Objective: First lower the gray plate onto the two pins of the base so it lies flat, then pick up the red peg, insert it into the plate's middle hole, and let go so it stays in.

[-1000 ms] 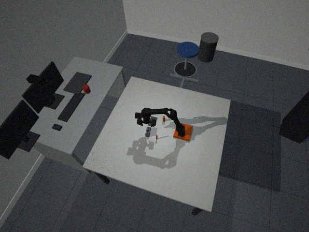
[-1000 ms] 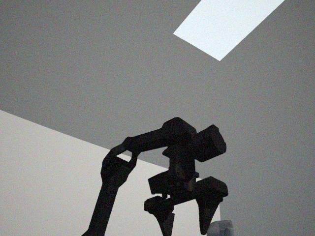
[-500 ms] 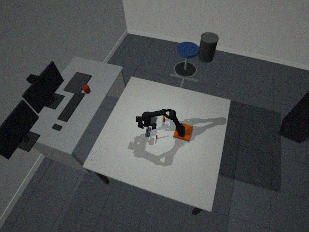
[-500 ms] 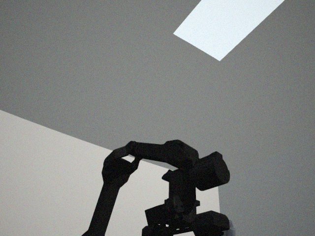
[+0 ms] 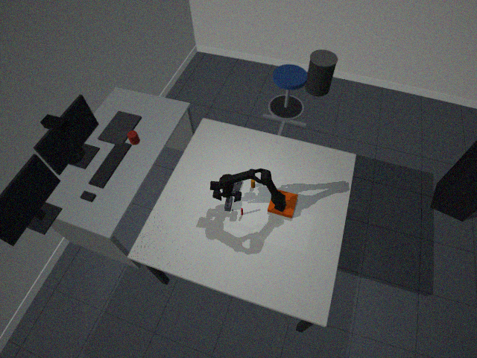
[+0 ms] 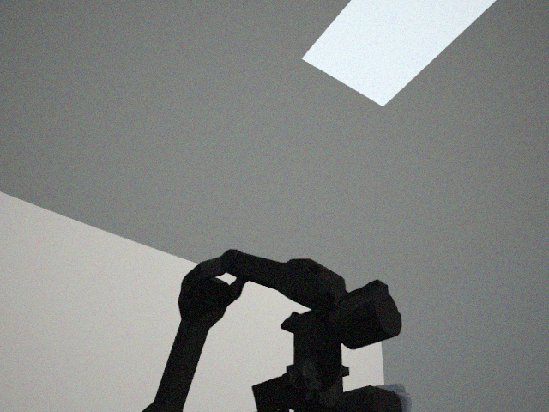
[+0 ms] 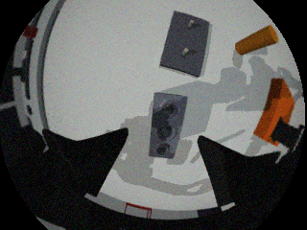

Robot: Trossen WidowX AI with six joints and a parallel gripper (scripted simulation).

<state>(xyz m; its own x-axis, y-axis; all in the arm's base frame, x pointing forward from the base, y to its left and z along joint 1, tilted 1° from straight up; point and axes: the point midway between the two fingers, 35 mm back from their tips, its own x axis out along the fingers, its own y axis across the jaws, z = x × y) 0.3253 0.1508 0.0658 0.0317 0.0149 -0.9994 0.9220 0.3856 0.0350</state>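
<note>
The gray plate is 2 cm below my gripper tip. Round my gripper tip: base: 15 cm to the right, 5 cm below, 3 cm ahead; red peg: 12 cm behind, 2 cm below, 1 cm to the left.
</note>
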